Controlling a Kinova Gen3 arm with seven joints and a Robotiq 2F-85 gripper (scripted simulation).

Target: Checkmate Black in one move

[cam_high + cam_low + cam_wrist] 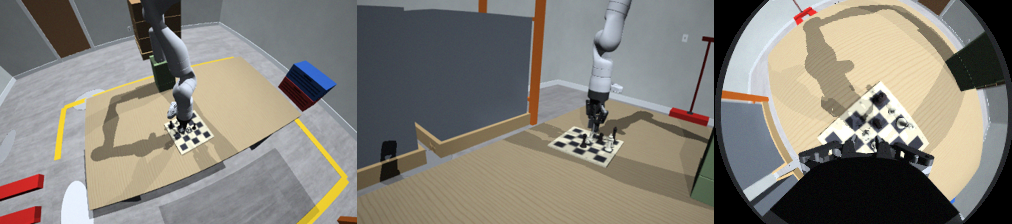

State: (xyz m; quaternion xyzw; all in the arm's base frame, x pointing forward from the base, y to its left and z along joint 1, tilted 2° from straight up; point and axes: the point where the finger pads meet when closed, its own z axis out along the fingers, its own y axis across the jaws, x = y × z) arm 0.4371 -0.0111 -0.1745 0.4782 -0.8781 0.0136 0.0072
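My hand is 6 cm above the chessboard, 4 cm to the right of it and 1 cm past it. Round my hand: white chess piece (9 cm behind, 3 cm below, 2 cm to the left); tall black piece (7 cm behind, 5 cm to the right, 3 cm below).
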